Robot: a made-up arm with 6 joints. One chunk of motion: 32 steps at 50 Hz.
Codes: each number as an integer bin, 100 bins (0 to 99) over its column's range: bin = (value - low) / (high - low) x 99, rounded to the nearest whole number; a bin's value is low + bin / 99 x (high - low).
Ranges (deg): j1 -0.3..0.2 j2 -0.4..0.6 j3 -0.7..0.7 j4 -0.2..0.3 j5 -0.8..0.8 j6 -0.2..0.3
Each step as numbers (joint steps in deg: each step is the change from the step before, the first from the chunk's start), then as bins.
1 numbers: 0.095 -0.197 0.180 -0.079 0.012 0.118
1 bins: 78 20 62 24 50 63
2 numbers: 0.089 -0.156 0.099 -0.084 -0.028 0.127
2 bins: 77 24 57 23 48 65
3 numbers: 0.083 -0.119 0.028 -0.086 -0.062 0.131
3 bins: 76 28 51 23 46 66
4 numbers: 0.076 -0.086 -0.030 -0.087 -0.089 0.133
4 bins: 74 31 47 22 44 66
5 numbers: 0.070 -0.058 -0.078 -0.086 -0.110 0.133
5 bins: 73 34 44 23 43 66
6 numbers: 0.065 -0.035 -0.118 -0.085 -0.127 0.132
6 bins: 72 36 41 23 42 66
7 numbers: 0.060 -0.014 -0.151 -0.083 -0.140 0.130
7 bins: 71 38 39 23 41 65
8 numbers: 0.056 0.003 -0.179 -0.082 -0.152 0.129
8 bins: 70 40 37 23 40 65
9 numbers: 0.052 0.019 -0.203 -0.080 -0.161 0.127
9 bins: 70 41 35 24 40 65
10 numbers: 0.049 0.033 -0.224 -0.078 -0.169 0.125
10 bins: 69 43 34 24 39 64
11 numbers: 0.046 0.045 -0.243 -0.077 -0.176 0.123
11 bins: 69 44 32 24 39 64
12 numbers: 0.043 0.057 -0.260 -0.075 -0.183 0.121
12 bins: 68 45 31 25 38 64
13 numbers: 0.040 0.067 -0.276 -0.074 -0.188 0.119
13 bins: 67 46 30 25 38 63
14 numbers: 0.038 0.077 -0.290 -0.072 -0.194 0.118
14 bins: 67 47 29 25 37 63
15 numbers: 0.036 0.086 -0.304 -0.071 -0.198 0.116
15 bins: 67 48 28 26 37 63
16 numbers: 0.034 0.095 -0.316 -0.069 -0.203 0.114
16 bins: 66 49 27 26 37 62
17 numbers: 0.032 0.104 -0.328 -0.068 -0.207 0.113
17 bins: 66 50 26 26 37 62
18 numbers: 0.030 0.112 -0.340 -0.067 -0.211 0.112
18 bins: 65 51 25 26 36 62
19 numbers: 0.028 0.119 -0.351 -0.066 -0.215 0.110
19 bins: 65 51 25 27 36 61
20 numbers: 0.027 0.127 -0.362 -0.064 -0.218 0.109
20 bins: 65 52 24 27 36 61
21 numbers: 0.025 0.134 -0.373 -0.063 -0.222 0.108
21 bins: 64 53 23 27 36 61
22 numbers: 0.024 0.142 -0.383 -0.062 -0.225 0.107
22 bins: 64 54 22 27 36 61
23 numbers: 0.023 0.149 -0.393 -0.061 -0.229 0.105
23 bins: 64 54 22 28 35 60
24 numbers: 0.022 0.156 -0.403 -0.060 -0.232 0.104
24 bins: 64 55 21 28 35 60
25 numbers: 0.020 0.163 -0.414 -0.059 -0.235 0.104
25 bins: 63 56 20 28 35 60
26 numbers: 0.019 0.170 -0.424 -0.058 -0.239 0.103
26 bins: 63 56 20 28 35 60
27 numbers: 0.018 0.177 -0.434 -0.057 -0.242 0.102
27 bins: 63 57 19 28 35 60
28 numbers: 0.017 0.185 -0.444 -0.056 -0.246 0.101
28 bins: 63 58 18 29 34 60
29 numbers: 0.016 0.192 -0.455 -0.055 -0.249 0.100
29 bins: 63 59 17 29 34 59
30 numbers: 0.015 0.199 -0.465 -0.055 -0.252 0.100
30 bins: 62 59 17 29 34 59
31 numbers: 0.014 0.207 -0.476 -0.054 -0.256 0.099
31 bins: 62 60 16 29 34 59
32 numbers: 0.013 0.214 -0.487 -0.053 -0.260 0.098
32 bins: 62 61 15 29 33 59
